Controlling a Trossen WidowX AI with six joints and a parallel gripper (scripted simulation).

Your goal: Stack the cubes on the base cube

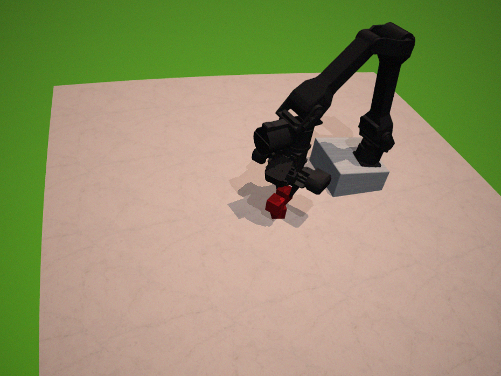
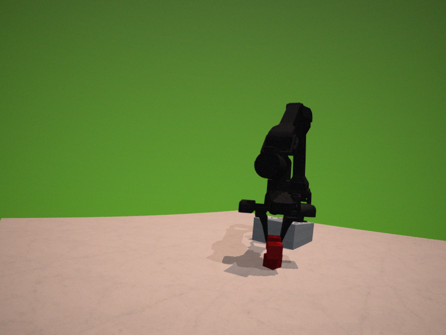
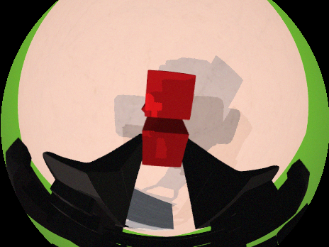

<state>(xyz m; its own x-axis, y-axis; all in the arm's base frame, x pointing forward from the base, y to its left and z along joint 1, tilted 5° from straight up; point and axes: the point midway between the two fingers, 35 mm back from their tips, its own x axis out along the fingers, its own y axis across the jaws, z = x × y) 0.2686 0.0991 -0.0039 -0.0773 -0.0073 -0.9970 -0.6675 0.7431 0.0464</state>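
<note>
Now: gripper tip 30 mm to the right of the cube, 30 mm short of it and 10 mm above it.
</note>
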